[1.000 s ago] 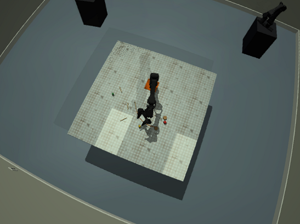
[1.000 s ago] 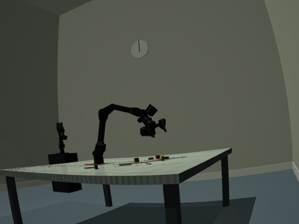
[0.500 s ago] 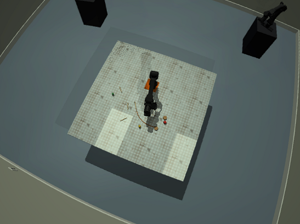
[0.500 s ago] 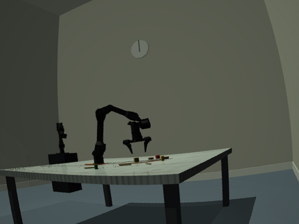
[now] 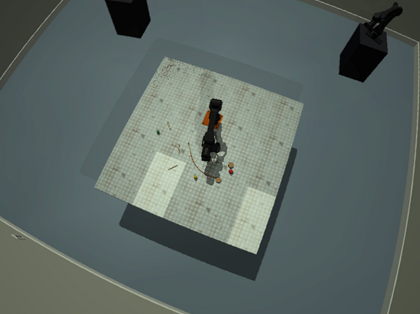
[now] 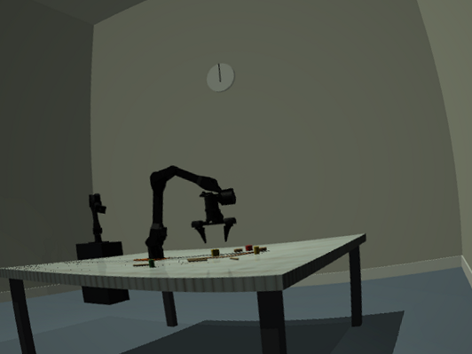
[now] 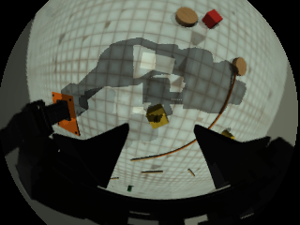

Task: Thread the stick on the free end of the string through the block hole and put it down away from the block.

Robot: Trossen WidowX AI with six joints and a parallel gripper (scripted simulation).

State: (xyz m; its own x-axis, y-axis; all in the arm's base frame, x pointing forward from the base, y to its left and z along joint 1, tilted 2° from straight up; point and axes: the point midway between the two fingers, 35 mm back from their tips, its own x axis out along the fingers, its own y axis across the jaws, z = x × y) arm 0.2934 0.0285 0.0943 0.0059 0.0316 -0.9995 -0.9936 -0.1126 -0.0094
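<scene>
My gripper tip is 40 mm above the yellow wooden block. From my gripper tip the other things lie so: red cube (80 mm ahead, 200 mm to the left, 50 mm below); then round wooden disc (30 mm ahead, 190 mm to the left, 50 mm below); then round wooden button (160 mm ahead, 130 mm to the left, 50 mm below).
</scene>
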